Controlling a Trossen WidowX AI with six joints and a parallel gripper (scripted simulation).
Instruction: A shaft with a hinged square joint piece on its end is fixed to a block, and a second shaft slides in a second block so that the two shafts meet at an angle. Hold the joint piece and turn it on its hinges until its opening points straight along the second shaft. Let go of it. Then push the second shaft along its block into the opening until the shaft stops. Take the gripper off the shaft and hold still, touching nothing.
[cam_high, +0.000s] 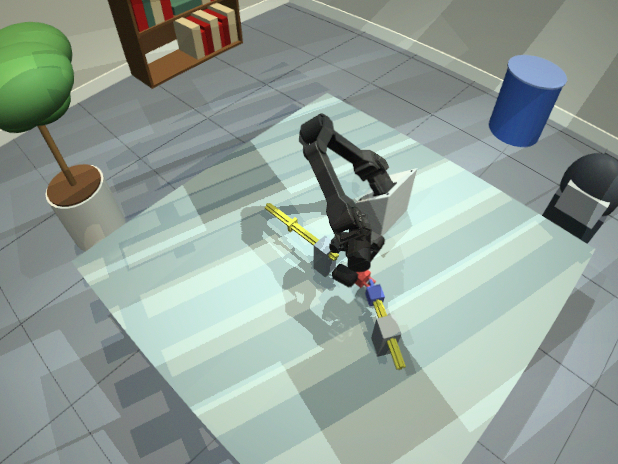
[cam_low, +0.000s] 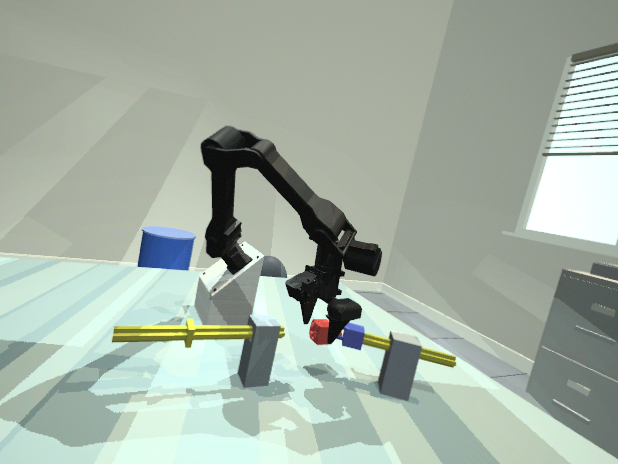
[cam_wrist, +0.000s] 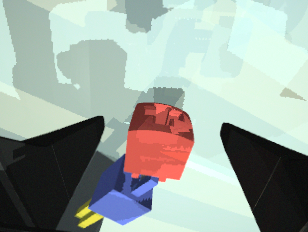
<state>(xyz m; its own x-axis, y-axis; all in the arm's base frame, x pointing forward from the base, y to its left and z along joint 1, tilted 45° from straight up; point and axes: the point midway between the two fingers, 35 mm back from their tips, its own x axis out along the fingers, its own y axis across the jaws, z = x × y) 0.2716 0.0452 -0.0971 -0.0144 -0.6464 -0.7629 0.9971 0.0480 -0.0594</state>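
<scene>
Now: the red joint piece 1 cm to the left of my gripper tip.
</scene>
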